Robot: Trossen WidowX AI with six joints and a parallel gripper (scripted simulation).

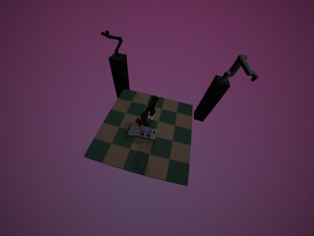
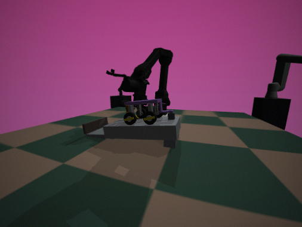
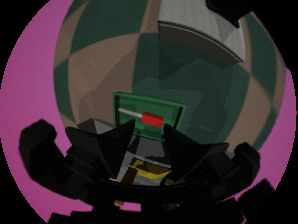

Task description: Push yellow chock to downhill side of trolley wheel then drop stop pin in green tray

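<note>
The red-headed stop pin is 20 mm to the right of my gripper tip and 20 mm below it. From my gripper tip the other things lie so: green tray: 40 mm below, 10 mm to the right; grey ramp: 110 mm ahead, 90 mm to the left, 20 mm above; trolley: 110 mm ahead, 100 mm to the left, 80 mm above.
</note>
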